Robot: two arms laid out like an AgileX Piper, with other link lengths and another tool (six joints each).
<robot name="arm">
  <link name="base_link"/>
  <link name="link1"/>
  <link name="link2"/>
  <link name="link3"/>
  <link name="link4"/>
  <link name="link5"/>
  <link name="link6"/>
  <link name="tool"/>
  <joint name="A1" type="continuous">
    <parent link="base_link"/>
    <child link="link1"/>
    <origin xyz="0 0 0.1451"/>
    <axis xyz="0 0 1"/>
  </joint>
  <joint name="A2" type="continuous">
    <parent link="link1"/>
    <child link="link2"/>
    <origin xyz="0 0 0"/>
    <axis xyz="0 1 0"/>
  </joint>
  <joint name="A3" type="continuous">
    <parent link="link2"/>
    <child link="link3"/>
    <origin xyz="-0.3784 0 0.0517"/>
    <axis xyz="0 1 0"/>
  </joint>
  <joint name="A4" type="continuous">
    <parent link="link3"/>
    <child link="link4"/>
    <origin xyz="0.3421 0 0.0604"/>
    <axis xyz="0.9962 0 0.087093"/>
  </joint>
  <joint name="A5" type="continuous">
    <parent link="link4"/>
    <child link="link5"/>
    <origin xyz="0 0 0"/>
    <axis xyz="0 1 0"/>
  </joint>
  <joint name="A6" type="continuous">
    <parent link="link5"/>
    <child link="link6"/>
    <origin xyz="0.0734 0 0.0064"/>
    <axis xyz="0.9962 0 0.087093"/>
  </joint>
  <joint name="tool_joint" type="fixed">
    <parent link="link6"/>
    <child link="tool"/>
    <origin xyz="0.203 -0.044 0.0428" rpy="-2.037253 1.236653 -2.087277"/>
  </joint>
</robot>
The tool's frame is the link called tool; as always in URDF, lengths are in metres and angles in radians. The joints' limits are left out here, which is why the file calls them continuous.
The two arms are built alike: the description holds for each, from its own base.
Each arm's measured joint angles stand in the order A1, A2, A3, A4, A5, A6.
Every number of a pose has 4 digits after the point.
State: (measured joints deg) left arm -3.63 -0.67 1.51 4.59 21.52 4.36; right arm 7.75 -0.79 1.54 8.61 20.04 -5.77
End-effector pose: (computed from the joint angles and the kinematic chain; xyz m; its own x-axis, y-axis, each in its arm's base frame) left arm 0.2346 -0.0540 0.1815 -0.5222 -0.1171 -0.8447 -0.0088 0.9912 -0.1320; right arm 0.2431 0.0022 0.1941 -0.4348 -0.3211 -0.8414 -0.2455 0.9412 -0.2323
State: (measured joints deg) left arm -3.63 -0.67 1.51 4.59 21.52 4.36; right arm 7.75 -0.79 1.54 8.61 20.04 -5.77
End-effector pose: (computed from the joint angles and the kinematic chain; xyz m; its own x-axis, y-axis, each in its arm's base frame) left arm 0.2346 -0.0540 0.1815 -0.5222 -0.1171 -0.8447 -0.0088 0.9912 -0.1320; right arm 0.2431 0.0022 0.1941 -0.4348 -0.3211 -0.8414 -0.2455 0.9412 -0.2323
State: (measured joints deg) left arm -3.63 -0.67 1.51 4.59 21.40 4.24; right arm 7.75 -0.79 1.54 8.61 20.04 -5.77
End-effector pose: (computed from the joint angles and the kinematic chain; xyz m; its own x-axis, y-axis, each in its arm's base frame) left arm 0.2347 -0.0540 0.1821 -0.5205 -0.1191 -0.8455 -0.0090 0.9909 -0.1341; right arm 0.2431 0.0022 0.1941 -0.4348 -0.3211 -0.8414 -0.2455 0.9412 -0.2323
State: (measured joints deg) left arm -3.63 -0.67 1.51 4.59 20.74 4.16; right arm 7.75 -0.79 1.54 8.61 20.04 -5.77
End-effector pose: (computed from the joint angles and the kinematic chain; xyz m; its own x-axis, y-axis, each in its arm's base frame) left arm 0.2354 -0.0543 0.1853 -0.5108 -0.1205 -0.8512 -0.0069 0.9907 -0.1362; right arm 0.2431 0.0022 0.1941 -0.4348 -0.3211 -0.8414 -0.2455 0.9412 -0.2323
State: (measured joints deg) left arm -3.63 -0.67 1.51 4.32 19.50 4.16; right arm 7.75 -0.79 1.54 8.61 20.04 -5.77
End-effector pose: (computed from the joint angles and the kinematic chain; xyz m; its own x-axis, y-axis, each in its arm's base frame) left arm 0.2366 -0.0552 0.1914 -0.4929 -0.1246 -0.8611 -0.0020 0.9898 -0.1421; right arm 0.2431 0.0022 0.1941 -0.4348 -0.3211 -0.8414 -0.2455 0.9412 -0.2323
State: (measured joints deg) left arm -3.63 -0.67 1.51 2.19 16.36 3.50; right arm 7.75 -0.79 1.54 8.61 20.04 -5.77
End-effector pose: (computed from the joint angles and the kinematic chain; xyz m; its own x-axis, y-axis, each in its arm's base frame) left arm 0.2389 -0.0585 0.2087 -0.4483 -0.1679 -0.8780 0.0097 0.9812 -0.1926; right arm 0.2431 0.0022 0.1941 -0.4348 -0.3211 -0.8414 -0.2455 0.9412 -0.2323
